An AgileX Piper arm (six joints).
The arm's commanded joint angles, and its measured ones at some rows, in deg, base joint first. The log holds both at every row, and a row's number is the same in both.
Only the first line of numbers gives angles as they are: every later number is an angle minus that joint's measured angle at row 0.
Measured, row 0: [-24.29, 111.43, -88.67, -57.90, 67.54, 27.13]
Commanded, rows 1 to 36: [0.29, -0.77, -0.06, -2.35, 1.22, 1.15]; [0.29, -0.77, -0.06, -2.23, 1.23, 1.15]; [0.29, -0.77, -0.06, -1.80, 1.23, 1.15]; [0.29, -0.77, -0.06, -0.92, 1.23, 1.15]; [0.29, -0.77, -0.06, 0.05, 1.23, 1.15]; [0.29, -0.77, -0.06, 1.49, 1.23, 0.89]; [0.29, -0.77, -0.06, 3.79, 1.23, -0.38]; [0.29, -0.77, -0.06, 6.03, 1.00, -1.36]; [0.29, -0.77, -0.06, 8.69, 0.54, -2.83]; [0.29, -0.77, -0.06, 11.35, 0.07, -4.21]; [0.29, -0.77, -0.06, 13.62, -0.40, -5.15]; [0.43, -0.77, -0.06, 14.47, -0.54, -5.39]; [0.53, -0.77, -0.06, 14.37, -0.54, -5.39]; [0.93, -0.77, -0.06, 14.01, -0.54, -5.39]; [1.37, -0.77, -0.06, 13.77, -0.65, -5.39]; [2.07, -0.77, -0.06, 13.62, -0.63, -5.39]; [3.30, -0.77, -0.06, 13.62, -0.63, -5.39]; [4.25, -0.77, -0.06, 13.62, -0.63, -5.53]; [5.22, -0.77, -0.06, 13.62, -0.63, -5.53]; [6.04, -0.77, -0.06, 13.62, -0.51, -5.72]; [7.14, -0.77, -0.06, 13.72, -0.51, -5.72]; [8.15, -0.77, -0.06, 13.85, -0.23, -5.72]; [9.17, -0.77, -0.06, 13.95, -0.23, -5.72]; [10.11, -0.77, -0.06, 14.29, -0.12, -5.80]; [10.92, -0.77, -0.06, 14.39, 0.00, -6.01]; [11.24, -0.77, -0.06, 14.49, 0.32, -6.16]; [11.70, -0.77, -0.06, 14.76, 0.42, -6.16]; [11.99, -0.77, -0.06, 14.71, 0.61, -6.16]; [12.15, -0.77, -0.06, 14.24, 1.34, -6.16]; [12.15, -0.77, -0.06, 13.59, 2.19, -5.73]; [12.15, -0.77, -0.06, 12.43, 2.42, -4.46]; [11.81, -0.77, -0.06, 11.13, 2.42, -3.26]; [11.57, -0.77, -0.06, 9.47, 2.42, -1.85]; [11.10, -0.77, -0.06, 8.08, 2.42, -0.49]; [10.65, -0.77, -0.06, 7.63, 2.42, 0.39]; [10.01, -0.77, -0.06, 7.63, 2.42, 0.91]
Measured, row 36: [11.92, -0.22, 0.10, 11.33, 1.89, -2.83]
